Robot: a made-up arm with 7 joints.
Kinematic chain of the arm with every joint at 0, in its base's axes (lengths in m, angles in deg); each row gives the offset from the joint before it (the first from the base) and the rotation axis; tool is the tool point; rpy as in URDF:
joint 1: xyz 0 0 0.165 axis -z
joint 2: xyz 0 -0.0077 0.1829 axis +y
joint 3: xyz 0 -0.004 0.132 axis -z
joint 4: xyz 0 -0.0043 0.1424 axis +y
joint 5: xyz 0 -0.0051 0.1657 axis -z
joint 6: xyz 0 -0.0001 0.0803 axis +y
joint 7: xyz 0 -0.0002 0.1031 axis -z
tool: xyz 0 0 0 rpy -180 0 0
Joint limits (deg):
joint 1: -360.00..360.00
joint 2: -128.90..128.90
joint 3: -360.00..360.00
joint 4: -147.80..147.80
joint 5: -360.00..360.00
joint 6: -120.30..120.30
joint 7: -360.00..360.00
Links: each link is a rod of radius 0.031 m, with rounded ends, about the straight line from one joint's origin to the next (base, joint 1, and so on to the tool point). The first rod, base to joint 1, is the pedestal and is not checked.
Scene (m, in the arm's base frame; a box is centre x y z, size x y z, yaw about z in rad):
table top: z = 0
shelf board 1: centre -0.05 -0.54 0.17 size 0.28 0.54 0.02 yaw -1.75
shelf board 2: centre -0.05 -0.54 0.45 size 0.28 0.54 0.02 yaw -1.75
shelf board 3: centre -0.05 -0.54 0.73 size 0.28 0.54 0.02 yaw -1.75
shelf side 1: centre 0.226 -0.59 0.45 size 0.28 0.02 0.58 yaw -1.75
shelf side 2: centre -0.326 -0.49 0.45 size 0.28 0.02 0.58 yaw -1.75
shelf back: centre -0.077 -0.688 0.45 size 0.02 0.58 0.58 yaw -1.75
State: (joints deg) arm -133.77 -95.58 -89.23 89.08 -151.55 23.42 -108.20
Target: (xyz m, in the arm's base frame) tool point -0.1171 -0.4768 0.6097
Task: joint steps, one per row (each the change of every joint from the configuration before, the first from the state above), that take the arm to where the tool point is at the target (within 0.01 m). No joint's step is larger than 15 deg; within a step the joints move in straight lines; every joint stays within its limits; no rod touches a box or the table.
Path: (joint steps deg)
1: -11.57 0.99 -1.86 14.33 1.08 -0.78 0.00
2: -11.57 0.99 -1.87 14.34 1.08 -0.77 0.00
3: -11.58 0.99 -1.86 14.33 1.08 -0.78 0.00
4: 11.66 6.68 13.43 -10.79 -2.21 -4.01 0.00
5: 11.67 6.68 13.42 -10.80 -2.21 -4.02 0.00
6: 11.66 6.68 13.43 -10.79 -2.21 -4.01 0.00
7: 9.11 2.49 -7.13 -14.80 -0.04 3.71 0.00
8: 9.11 2.49 -7.12 -14.81 -0.03 3.71 0.00
9: 9.11 2.49 -7.13 -14.80 -0.04 3.72 0.00

